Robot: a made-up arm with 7 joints. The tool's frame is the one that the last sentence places.
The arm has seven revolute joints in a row. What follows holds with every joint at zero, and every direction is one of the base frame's. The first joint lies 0.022 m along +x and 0.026 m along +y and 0.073 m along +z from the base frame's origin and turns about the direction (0, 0.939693, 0.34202), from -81.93 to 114.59 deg. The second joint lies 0.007 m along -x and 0.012 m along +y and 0.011 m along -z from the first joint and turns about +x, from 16.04 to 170.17 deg. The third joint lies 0.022 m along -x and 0.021 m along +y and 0.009 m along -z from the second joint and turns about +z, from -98.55 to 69.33 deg. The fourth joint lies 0.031 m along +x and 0.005 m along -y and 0.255 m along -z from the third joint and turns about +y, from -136.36 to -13.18 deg. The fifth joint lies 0.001 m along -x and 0.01 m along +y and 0.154 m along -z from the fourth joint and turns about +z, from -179.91 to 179.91 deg. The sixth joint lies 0.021 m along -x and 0.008 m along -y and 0.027 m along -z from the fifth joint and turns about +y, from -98.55 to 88.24 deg. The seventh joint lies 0.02 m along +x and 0.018 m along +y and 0.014 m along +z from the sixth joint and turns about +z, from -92.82 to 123.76 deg. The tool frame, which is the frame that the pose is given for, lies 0.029 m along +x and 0.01 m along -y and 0.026 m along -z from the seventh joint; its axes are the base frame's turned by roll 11.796, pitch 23.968 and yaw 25.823 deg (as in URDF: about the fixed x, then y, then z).
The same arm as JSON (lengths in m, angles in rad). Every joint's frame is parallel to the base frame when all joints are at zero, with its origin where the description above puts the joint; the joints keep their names.
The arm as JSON. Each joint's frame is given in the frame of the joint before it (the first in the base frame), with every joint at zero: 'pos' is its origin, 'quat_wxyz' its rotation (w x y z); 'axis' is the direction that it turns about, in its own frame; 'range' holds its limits. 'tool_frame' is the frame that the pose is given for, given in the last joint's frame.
{
  "length_unit": "m",
  "angle_unit": "rad",
  "joints": [
    {
      "joint": "joint 1",
      "pos": [
        0.022,
        0.026,
        0.073
      ],
      "quat_wxyz": [
        1.0,
        0.0,
        0.0,
        0.0
      ],
      "axis": [
        0.0,
        0.9397,
        0.342
      ],
      "range": [
        -1.4299,
        2.0
      ]
    },
    {
      "joint": "joint 2",
      "pos": [
        -0.007,
        0.012,
        -0.011
      ],
      "quat_wxyz": [
        1.0,
        0.0,
        0.0,
        0.0
      ],
      "axis": [
        1.0,
        0.0,
        0.0
      ],
      "range": [
        0.28,
        2.97
      ]
    },
    {
      "joint": "joint 3",
      "pos": [
        -0.022,
        0.021,
        -0.009
      ],
      "quat_wxyz": [
        1.0,
        0.0,
        0.0,
        0.0
      ],
      "axis": [
        0.0,
        0.0,
        1.0
      ],
      "range": [
        -1.72,
        1.21
      ]
    },
    {
      "joint": "joint 4",
      "pos": [
        0.031,
        -0.005,
        -0.255
      ],
      "quat_wxyz": [
        1.0,
        0.0,
        0.0,
        0.0
      ],
      "axis": [
        0.0,
        1.0,
        0.0
      ],
      "range": [
        -2.3799,
        -0.23
      ]
    },
    {
      "joint": "joint 5",
      "pos": [
        -0.001,
        0.01,
        -0.154
      ],
      "quat_wxyz": [
        1.0,
        0.0,
        0.0,
        0.0
      ],
      "axis": [
        0.0,
        0.0,
        1.0
      ],
      "range": [
        -3.14,
        3.14
      ]
    },
    {
      "joint": "joint 6",
      "pos": [
        -0.021,
        -0.008,
        -0.027
      ],
      "quat_wxyz": [
        1.0,
        0.0,
        0.0,
        0.0
      ],
      "axis": [
        0.0,
        1.0,
        0.0
      ],
      "range": [
        -1.72,
        1.5401
      ]
    },
    {
      "joint": "joint 7",
      "pos": [
        0.02,
        0.018,
        0.014
      ],
      "quat_wxyz": [
        1.0,
        0.0,
        0.0,
        0.0
      ],
      "axis": [
        0.0,
        0.0,
        1.0
      ],
      "range": [
        -1.62,
        2.16
      ]
    }
  ],
  "tool_frame": {
    "pos": [
      0.029,
      -0.01,
      -0.026
    ],
    "quat_wxyz": [
      0.953193,
      0.051826,
      0.223778,
      0.196622
    ]
  }
}

